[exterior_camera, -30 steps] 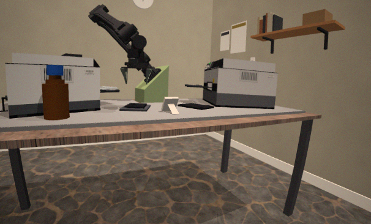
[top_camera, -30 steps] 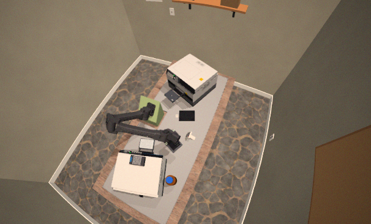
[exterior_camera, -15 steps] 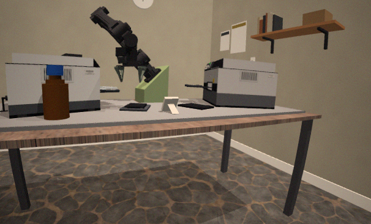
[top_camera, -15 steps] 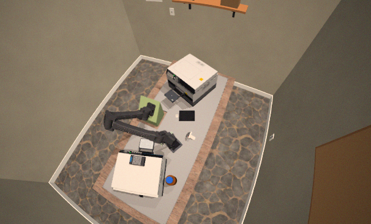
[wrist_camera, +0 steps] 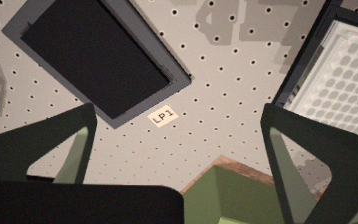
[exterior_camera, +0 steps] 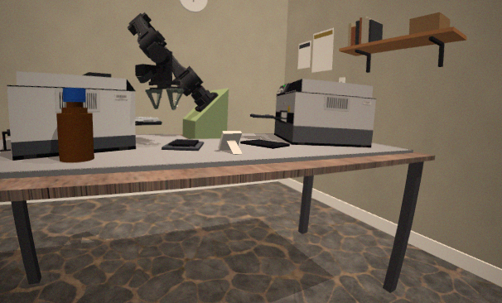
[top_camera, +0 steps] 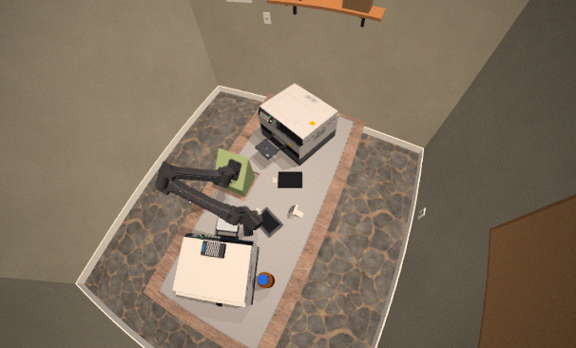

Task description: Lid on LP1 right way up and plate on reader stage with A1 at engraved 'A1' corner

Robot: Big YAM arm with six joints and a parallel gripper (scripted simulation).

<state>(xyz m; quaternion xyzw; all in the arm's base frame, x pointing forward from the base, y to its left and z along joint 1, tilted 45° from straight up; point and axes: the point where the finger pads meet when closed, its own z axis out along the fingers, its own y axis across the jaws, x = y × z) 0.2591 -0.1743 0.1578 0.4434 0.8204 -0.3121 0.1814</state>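
My hand is 140 mm past the lidded white well plate, 70 mm to the left of it and 50 mm above it. From my hand the other things lie so: brown capped bottle (260 mm to the right, 220 mm ahead, 20 mm below); dark lid (120 mm below, 60 mm to the left, 50 mm ahead); grey pad (130 mm below, 60 mm to the left, 50 mm ahead).
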